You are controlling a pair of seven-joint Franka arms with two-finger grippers.
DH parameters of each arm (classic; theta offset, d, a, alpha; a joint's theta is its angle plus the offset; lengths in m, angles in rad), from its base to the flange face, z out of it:
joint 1: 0 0.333 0 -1.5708
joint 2: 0 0 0 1.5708
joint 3: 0 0.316 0.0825 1.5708
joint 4: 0 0 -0.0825 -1.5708
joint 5: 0 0.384 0 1.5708
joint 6: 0 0 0.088 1.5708
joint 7: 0 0.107 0 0
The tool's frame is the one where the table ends.
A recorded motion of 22 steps. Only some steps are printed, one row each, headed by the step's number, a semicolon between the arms.
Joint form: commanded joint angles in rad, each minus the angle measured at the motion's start. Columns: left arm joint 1, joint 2, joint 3, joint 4, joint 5, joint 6, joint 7; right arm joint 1, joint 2, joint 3, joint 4, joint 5, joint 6, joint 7.
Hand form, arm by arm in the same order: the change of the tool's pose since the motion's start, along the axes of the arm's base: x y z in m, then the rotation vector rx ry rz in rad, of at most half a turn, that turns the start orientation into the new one. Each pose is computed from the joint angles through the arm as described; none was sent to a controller.
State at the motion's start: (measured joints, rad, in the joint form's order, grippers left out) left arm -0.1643 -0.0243 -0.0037 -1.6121 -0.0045 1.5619 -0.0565; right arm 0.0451 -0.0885 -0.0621 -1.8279 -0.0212 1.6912 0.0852
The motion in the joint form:
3: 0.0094 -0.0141 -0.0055 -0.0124 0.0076 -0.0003 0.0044; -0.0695 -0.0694 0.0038 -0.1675 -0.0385 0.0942 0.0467
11: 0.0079 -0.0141 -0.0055 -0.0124 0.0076 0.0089 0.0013; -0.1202 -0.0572 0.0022 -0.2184 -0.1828 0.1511 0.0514
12: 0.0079 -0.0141 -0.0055 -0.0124 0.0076 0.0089 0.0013; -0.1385 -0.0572 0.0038 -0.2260 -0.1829 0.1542 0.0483
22: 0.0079 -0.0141 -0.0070 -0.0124 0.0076 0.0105 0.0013; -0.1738 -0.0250 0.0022 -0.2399 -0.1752 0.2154 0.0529
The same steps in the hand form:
3: -0.0039 0.0036 0.0018 0.0074 -0.0027 -0.0006; -0.0252 -0.0362 -0.0358 -0.0352 0.0042 -0.0998
11: -0.0031 0.0026 0.0026 0.0060 -0.0118 0.0010; -0.0283 -0.0733 -0.0601 -0.1711 0.0178 -0.1069
12: -0.0031 0.0026 0.0026 0.0060 -0.0118 0.0010; -0.0306 -0.0814 -0.0634 -0.1705 0.0240 -0.1195
22: -0.0030 0.0017 0.0027 0.0057 -0.0133 -0.0005; -0.0247 -0.0993 -0.0816 -0.1622 0.0111 -0.1537

